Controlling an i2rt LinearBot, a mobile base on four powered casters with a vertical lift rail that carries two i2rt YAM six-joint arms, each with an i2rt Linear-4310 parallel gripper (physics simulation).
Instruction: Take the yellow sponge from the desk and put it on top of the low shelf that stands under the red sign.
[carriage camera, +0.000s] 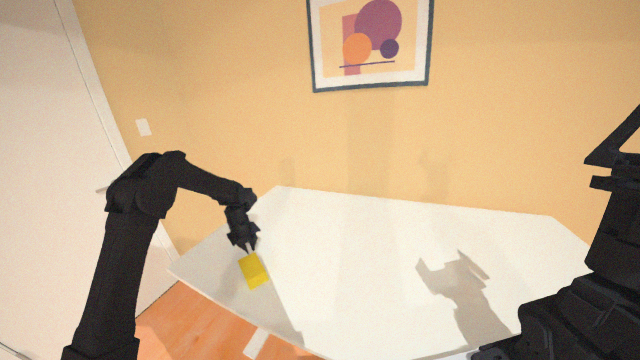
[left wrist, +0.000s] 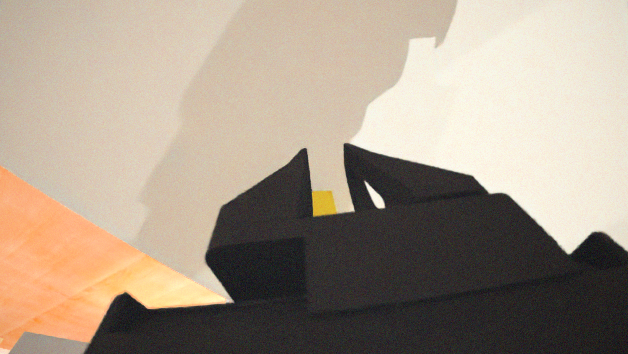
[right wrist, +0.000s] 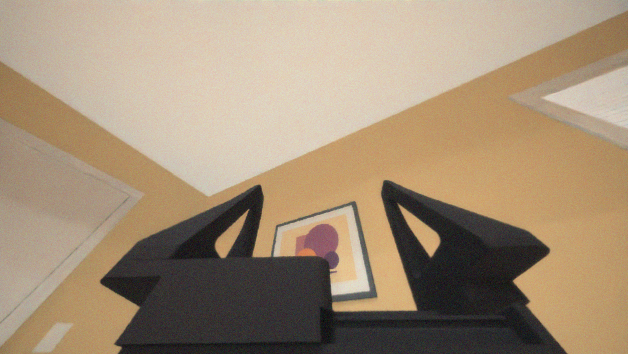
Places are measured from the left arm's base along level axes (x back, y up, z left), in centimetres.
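Where they show: left gripper, fingertip midpoint: (carriage camera: 250, 251) (left wrist: 325, 156); right gripper, fingertip midpoint: (right wrist: 321, 188).
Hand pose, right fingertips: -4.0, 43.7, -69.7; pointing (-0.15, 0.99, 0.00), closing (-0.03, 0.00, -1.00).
After its pixels a point has its place, as x, y, z.
The yellow sponge (carriage camera: 253, 270) {-31.5, -3.0, -12.8} (left wrist: 323, 203) {-39.0, -6.1, -10.5} lies on the left part of the white desk (carriage camera: 370, 260) {-35.2, -7.4, -51.1} (left wrist: 525, 110) {-51.8, -7.5, -18.1}. My left gripper (carriage camera: 250, 250) {-42.3, -5.6, -8.1} (left wrist: 325, 156) {-42.3, -5.6, -8.1} is shut and empty, pointing down at the far end of the sponge, with a narrow gap between its fingers. In the left wrist view a small part of the sponge shows low in that gap; the gripper body hides the rest. I cannot tell whether the fingertips touch the sponge. My right gripper (right wrist: 321, 188) {-4.0, 43.7, -69.7} is open and empty, raised and away from the desk. The low shelf and the red sign do not show.
A framed picture (carriage camera: 370, 84) {-81.5, 50.8, -64.0} (right wrist: 366, 250) {-71.6, 66.2, -87.4} hangs on the yellow wall (carriage camera: 240, 100) {-116.1, 50.7, 10.0} behind the desk. A pale door (carriage camera: 35, 150) {-62.9, 40.3, 98.6} stands at the left. Orange wooden floor (carriage camera: 195, 320) {-54.7, -79.5, 54.8} (left wrist: 60, 240) {112.2, -79.5, 48.3} shows past the desk's near left edge. Arm shadows fall on the desk.
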